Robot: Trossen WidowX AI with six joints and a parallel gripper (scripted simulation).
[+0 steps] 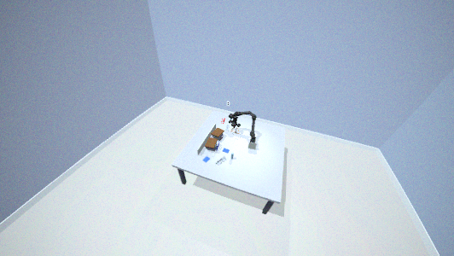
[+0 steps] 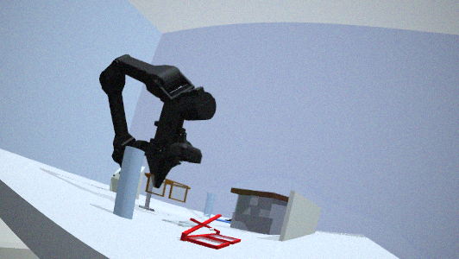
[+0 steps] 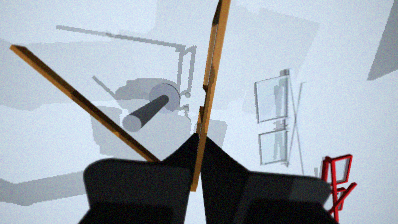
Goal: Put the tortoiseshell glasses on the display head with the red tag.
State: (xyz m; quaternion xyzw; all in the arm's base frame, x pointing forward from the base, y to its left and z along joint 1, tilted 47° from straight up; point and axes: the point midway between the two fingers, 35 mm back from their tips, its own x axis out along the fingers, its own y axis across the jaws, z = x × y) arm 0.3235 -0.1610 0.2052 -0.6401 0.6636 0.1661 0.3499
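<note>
Right now my gripper tip is 40 mm past the thin grey post, 40 mm above it and 30 mm to the right of it. From my gripper tip the other things lie so: grey head: 240 mm to the left, 160 mm ahead; then slanted panel: 340 mm to the left, 300 mm ahead.
</note>
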